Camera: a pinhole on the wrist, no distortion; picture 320 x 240 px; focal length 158.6 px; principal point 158.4 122.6 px. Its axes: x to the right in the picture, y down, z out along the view. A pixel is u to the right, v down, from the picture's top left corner.
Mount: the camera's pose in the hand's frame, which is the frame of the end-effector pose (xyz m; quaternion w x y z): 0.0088 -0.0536 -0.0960 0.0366 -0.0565 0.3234 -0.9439
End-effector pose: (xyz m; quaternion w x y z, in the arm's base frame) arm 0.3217 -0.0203 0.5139 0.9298 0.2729 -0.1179 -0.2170
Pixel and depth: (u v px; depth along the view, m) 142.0 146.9 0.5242
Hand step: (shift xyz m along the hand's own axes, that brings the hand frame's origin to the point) 0.1334 -0.4290 0.2614
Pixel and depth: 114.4 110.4 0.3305
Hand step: 0.1419 -0.2243 0.1713
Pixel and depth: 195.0 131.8 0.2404
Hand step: -0.0144 -0.2162 0.0886
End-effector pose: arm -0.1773 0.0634 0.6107 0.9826 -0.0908 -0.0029 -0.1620
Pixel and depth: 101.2 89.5 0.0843
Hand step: 0.0493 -0.0876 -0.0216
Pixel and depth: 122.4 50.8 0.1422
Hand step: 0.0572 -0.0857 0.0524
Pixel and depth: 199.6 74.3 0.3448
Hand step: -0.0384 -0.1894 0.2464
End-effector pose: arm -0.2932 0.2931 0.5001 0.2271 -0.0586 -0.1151 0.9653
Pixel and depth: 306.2 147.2 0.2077
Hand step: -0.1549 -0.2254 0.0632
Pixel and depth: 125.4 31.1 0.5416
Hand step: 0.1809 -0.1238 0.5116
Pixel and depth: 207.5 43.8 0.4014
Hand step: -0.0685 -0.1529 0.3518
